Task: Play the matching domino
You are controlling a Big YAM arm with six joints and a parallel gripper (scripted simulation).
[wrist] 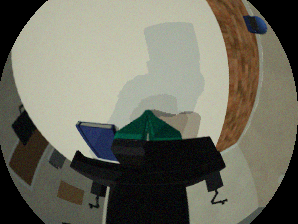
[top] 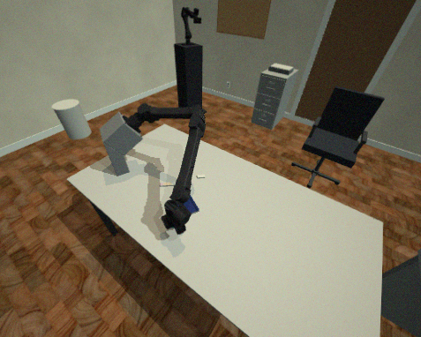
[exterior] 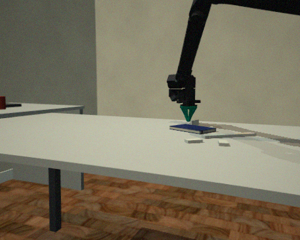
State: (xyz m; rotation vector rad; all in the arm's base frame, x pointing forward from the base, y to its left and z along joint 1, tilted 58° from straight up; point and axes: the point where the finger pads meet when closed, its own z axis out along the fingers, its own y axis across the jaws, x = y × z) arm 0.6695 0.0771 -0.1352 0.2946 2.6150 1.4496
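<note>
The white domino lies 40 mm behind my hand and 10 mm below it. Round my hand: book 100 mm behind, 130 mm to the left, 20 mm below.
</note>
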